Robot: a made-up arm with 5 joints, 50 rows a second.
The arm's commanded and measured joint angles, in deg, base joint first. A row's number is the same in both.
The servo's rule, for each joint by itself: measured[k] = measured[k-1] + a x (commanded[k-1-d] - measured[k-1]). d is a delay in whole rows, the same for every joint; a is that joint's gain. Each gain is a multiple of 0.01, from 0.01 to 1. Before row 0 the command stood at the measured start. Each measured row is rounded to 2 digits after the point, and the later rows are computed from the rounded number. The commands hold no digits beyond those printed.
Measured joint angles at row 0:
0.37, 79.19, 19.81, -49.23, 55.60
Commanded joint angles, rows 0 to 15:
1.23, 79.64, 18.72, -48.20, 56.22
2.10, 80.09, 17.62, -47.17, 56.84
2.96, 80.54, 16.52, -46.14, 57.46
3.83, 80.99, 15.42, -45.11, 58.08
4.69, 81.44, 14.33, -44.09, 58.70
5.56, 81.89, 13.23, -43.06, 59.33
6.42, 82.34, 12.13, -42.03, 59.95
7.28, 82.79, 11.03, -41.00, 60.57
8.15, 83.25, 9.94, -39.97, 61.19
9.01, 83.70, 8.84, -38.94, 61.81
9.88, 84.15, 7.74, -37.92, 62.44
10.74, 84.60, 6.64, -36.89, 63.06
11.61, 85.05, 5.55, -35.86, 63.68
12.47, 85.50, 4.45, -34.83, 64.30
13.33, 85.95, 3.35, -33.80, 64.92
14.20, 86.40, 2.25, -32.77, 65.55
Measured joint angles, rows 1 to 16:
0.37, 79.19, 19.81, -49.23, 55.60
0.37, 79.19, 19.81, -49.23, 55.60
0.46, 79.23, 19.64, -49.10, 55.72
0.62, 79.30, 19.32, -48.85, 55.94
0.85, 79.40, 18.87, -48.50, 56.24
1.15, 79.53, 18.32, -48.06, 56.61
1.50, 79.68, 17.68, -47.54, 57.03
1.91, 79.86, 16.97, -46.96, 57.49
2.36, 80.06, 16.20, -46.32, 57.98
2.85, 80.28, 15.37, -45.63, 58.50
3.38, 80.52, 14.50, -44.89, 59.04
3.94, 80.77, 13.59, -44.12, 59.59
4.53, 81.04, 12.65, -43.31, 60.16
5.15, 81.32, 11.69, -42.48, 60.74
5.80, 81.62, 10.71, -41.62, 61.33
6.47, 81.93, 9.71, -40.74, 61.92
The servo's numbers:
d 2
a 0.10 0.08 0.16 0.13 0.20

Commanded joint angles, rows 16 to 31:
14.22, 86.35, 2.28, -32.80, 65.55
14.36, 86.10, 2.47, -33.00, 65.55
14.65, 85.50, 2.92, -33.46, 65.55
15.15, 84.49, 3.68, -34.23, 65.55
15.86, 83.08, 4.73, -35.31, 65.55
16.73, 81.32, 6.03, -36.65, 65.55
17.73, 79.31, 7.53, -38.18, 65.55
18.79, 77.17, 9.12, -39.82, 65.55
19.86, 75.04, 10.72, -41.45, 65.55
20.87, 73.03, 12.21, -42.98, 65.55
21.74, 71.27, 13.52, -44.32, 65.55
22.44, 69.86, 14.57, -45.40, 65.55
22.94, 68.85, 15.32, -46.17, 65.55
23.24, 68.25, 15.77, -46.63, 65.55
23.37, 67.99, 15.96, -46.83, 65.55
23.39, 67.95, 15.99, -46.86, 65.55
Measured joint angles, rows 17 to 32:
7.16, 82.25, 8.69, -39.84, 62.52
7.86, 82.58, 7.66, -38.92, 63.13
8.50, 82.88, 6.80, -38.12, 63.61
9.09, 83.14, 6.11, -37.45, 64.00
9.65, 83.33, 5.60, -36.93, 64.31
10.20, 83.42, 5.29, -36.58, 64.56
10.77, 83.39, 5.20, -36.41, 64.76
11.37, 83.22, 5.33, -36.44, 64.92
12.01, 82.91, 5.68, -36.67, 65.05
12.69, 82.45, 6.23, -37.08, 65.15
13.41, 81.86, 6.95, -37.65, 65.23
14.16, 81.15, 7.79, -38.34, 65.29
14.92, 80.36, 8.71, -39.12, 65.34
15.67, 79.52, 9.65, -39.94, 65.38
16.40, 78.67, 10.56, -40.75, 65.41
17.08, 77.84, 11.39, -41.51, 65.44

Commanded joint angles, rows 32 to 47:
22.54, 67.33, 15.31, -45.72, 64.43
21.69, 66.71, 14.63, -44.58, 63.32
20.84, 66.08, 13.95, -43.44, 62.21
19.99, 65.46, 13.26, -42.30, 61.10
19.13, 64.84, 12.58, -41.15, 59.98
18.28, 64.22, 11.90, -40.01, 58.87
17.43, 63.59, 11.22, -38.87, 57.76
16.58, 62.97, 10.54, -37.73, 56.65
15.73, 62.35, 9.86, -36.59, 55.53
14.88, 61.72, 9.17, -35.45, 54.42
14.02, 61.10, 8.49, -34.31, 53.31
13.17, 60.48, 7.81, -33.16, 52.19
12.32, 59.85, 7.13, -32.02, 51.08
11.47, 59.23, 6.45, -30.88, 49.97
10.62, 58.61, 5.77, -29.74, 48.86
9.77, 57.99, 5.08, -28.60, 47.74
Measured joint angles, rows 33 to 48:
17.71, 77.05, 12.12, -42.20, 65.46
18.28, 76.32, 12.74, -42.81, 65.48
18.71, 75.60, 13.15, -43.19, 65.27
19.01, 74.89, 13.39, -43.37, 64.88
19.19, 74.19, 13.48, -43.38, 64.35
19.27, 73.49, 13.44, -43.24, 63.70
19.26, 72.80, 13.30, -42.97, 62.96
19.16, 72.11, 13.08, -42.59, 62.14
18.99, 71.43, 12.78, -42.11, 61.26
18.75, 70.75, 12.42, -41.54, 60.34
18.45, 70.08, 12.01, -40.90, 59.38
18.09, 69.41, 11.56, -40.19, 58.39
17.68, 68.75, 11.07, -39.43, 57.37
17.23, 68.09, 10.55, -38.61, 56.33
16.74, 67.43, 10.00, -37.75, 55.28
16.21, 66.77, 9.43, -36.86, 54.22

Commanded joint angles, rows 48 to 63:
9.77, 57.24, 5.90, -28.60, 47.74
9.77, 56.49, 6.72, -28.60, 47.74
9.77, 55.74, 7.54, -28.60, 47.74
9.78, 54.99, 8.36, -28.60, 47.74
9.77, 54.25, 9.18, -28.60, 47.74
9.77, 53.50, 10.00, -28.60, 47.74
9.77, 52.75, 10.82, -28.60, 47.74
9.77, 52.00, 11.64, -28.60, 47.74
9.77, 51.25, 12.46, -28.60, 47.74
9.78, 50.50, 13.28, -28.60, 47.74
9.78, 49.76, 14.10, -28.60, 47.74
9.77, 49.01, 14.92, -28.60, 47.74
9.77, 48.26, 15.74, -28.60, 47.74
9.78, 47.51, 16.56, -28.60, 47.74
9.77, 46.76, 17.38, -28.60, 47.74
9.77, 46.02, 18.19, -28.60, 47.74
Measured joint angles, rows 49 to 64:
15.65, 66.12, 8.84, -35.93, 53.15
15.06, 65.47, 8.24, -34.98, 52.07
14.53, 64.81, 7.87, -34.15, 51.20
14.05, 64.14, 7.69, -33.43, 50.51
13.62, 63.47, 7.67, -32.80, 49.96
13.24, 62.79, 7.78, -32.25, 49.52
12.89, 62.11, 8.00, -31.78, 49.16
12.58, 61.42, 8.32, -31.37, 48.88
12.30, 60.73, 8.72, -31.01, 48.65
12.05, 60.03, 9.19, -30.70, 48.47
11.82, 59.33, 9.71, -30.43, 48.32
11.62, 58.62, 10.28, -30.19, 48.20
11.44, 57.91, 10.89, -29.98, 48.11
11.27, 57.20, 11.53, -29.80, 48.04
11.12, 56.48, 12.20, -29.64, 47.98
10.99, 55.76, 12.90, -29.50, 47.93

